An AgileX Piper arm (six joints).
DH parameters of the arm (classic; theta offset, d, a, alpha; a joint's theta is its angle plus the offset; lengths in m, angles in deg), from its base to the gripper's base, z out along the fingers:
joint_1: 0 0.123 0 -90
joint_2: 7.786 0 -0.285 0
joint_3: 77.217 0 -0.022 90
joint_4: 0 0.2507 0 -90
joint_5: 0 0 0 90
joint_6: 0 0.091 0 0
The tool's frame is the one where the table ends.
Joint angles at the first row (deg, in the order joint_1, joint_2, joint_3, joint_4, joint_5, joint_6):
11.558 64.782 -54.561 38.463 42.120 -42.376
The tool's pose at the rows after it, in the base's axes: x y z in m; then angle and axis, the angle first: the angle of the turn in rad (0 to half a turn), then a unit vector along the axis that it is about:
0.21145 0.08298 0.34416 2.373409 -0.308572 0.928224 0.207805
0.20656 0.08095 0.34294 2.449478 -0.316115 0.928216 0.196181
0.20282 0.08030 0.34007 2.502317 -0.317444 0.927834 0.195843
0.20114 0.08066 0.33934 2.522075 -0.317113 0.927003 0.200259
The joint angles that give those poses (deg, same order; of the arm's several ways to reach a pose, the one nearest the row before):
11.558 64.782 -56.578 35.109 48.058 -39.889
11.559 64.783 -57.479 31.577 52.729 -37.518
11.557 64.783 -57.481 30.443 55.585 -36.411
11.557 64.783 -57.480 30.590 56.754 -36.116

